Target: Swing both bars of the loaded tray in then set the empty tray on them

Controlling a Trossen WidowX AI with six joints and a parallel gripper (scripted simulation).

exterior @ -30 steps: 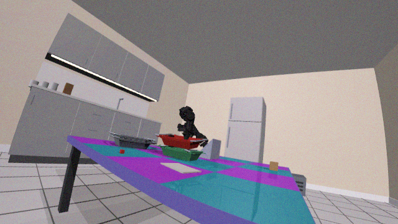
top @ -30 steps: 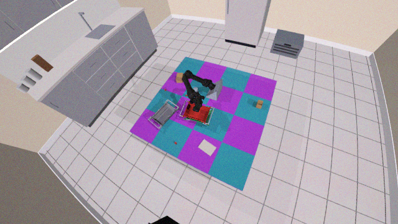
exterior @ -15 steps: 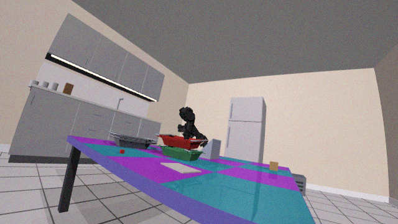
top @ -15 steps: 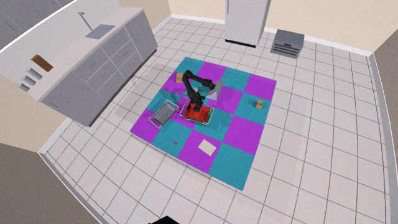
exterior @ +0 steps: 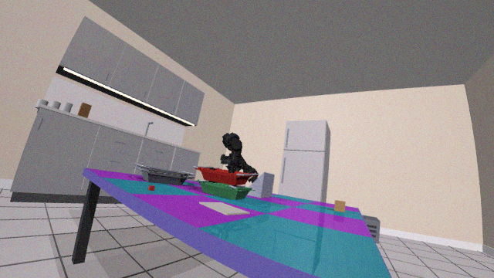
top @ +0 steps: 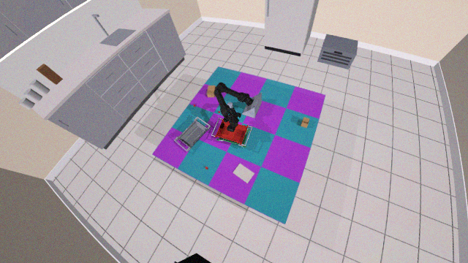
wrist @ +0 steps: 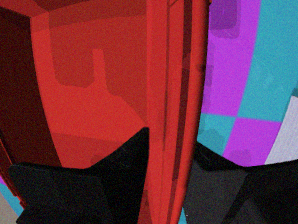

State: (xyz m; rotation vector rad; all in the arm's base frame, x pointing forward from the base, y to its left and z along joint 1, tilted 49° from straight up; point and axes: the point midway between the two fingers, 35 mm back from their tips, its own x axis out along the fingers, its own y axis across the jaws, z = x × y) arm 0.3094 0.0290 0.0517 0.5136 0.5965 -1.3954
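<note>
My gripper tip is 70 mm short of the red tray and 30 mm below it. The rest, counted from my gripper tip: white flat plate (330 mm ahead, 220 mm to the left, 90 mm below).
</note>
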